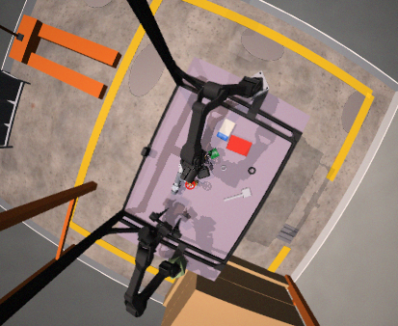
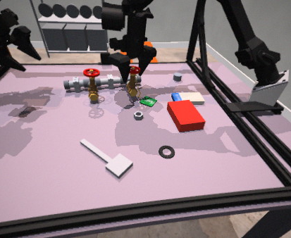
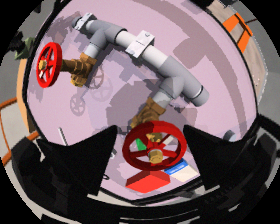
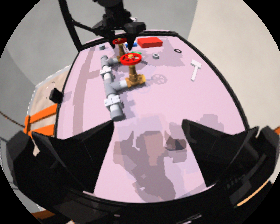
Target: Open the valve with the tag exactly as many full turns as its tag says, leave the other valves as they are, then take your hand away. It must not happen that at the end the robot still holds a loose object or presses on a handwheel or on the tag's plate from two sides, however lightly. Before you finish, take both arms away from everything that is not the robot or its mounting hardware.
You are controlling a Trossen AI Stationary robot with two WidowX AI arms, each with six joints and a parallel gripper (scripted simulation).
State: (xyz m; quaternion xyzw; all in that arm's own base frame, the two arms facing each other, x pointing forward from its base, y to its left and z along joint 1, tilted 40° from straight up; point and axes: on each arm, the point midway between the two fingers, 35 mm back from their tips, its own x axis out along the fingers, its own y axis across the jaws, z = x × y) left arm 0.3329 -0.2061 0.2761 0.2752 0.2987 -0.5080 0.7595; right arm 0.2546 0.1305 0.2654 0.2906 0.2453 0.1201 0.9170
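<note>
Now: left hand 6 cm short of the green tag, 4 cm to the right of it and 10 cm above it. From my left hand the other things lie so: red block: 17 cm ahead, 14 cm to the left, 9 cm below; grey nut: 14 cm ahead, 1 cm to the right, 9 cm below; flat grey wrench: 30 cm ahead, 12 cm to the right, 10 cm below.
</note>
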